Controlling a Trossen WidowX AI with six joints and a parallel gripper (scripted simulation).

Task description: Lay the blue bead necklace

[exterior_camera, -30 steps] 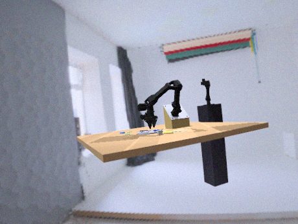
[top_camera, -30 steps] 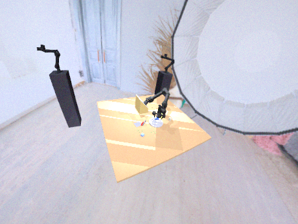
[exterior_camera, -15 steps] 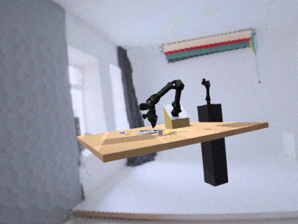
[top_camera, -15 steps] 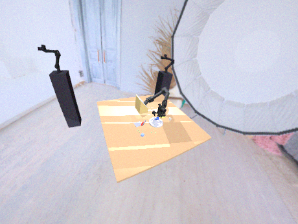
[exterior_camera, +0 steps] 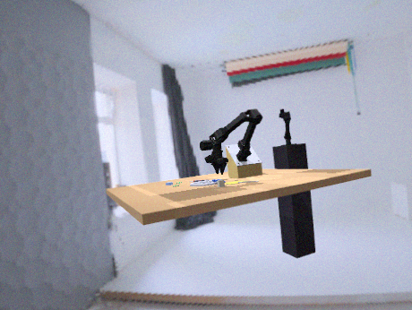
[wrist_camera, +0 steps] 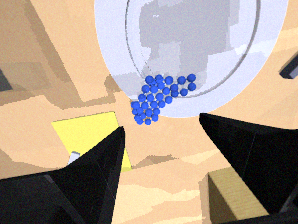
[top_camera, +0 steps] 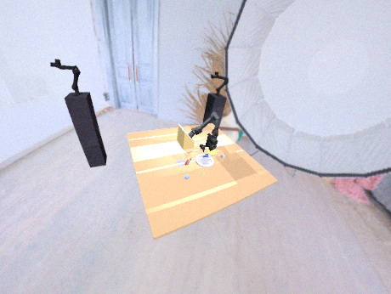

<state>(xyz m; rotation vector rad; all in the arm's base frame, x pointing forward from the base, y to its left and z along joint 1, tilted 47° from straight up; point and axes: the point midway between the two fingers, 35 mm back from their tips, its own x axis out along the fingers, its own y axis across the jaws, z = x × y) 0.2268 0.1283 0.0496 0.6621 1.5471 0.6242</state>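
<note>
My gripper tip is 80 mm short of the round bead board, 50 mm to the left of it and 40 mm above it. Also, from my gripper tip: yellow flat piece: 50 mm behind, 110 mm to the left, 50 mm below; grey-white stick: 100 mm behind, 180 mm to the left, 50 mm below; white cylinder: 80 mm ahead, 180 mm to the left, 30 mm below.
</note>
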